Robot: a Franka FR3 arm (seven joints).
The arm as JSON. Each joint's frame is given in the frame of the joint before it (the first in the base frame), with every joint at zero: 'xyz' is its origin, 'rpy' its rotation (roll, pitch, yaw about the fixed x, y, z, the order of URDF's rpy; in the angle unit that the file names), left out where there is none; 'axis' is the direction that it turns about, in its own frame. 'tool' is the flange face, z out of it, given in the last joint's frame.
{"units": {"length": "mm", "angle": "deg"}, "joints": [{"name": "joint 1", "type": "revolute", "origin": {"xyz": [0.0, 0.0, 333.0], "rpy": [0.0, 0.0, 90.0]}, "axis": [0.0, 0.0, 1.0]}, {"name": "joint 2", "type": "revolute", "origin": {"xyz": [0.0, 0.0, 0.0], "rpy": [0.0, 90.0, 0.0]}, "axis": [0.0, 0.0, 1.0]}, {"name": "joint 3", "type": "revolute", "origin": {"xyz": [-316.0, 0.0, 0.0], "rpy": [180.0, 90.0, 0.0]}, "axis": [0.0, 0.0, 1.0]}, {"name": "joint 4", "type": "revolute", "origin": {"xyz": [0.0, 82.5, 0.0], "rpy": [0.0, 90.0, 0.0]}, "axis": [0.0, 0.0, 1.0]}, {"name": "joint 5", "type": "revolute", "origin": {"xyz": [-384.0, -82.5, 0.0], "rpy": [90.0, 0.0, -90.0]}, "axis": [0.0, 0.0, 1.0]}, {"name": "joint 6", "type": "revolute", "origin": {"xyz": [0.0, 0.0, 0.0], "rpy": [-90.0, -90.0, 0.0]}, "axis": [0.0, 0.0, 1.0]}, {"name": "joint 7", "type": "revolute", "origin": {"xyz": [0.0, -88.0, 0.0], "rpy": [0.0, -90.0, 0.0]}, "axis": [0.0, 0.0, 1.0]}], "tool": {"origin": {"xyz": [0.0, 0.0, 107.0], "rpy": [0.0, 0.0, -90.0]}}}
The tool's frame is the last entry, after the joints.
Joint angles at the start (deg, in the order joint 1, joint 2, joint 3, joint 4, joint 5, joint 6, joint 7): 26.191 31.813 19.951 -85.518 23.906 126.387 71.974
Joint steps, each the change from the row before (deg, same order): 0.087 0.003 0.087 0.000 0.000 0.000 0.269; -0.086 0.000 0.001 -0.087 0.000 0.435 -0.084; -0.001 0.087 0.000 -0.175 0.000 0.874 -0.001; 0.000 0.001 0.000 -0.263 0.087 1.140 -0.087; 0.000 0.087 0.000 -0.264 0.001 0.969 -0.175; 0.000 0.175 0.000 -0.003 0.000 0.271 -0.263; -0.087 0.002 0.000 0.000 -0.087 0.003 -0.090; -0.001 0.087 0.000 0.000 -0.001 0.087 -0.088
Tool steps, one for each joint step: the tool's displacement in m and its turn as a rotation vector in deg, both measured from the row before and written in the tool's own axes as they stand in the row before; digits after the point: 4 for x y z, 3 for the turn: -0.0018 0.0000 0.0008 -0.061 -0.083 0.137; 0.0014 -0.0003 -0.0006 0.372 0.150 0.016; 0.0014 -0.0005 0.0008 0.597 0.235 0.102; 0.0012 -0.0006 0.0001 0.856 0.274 0.051; 0.0016 -0.0001 0.0013 0.601 0.265 -0.045; 0.0012 0.0000 0.0014 0.114 0.038 -0.170; 0.0010 0.0000 -0.0005 0.020 0.089 -0.072; 0.0006 0.0001 0.0008 0.013 0.005 -0.042
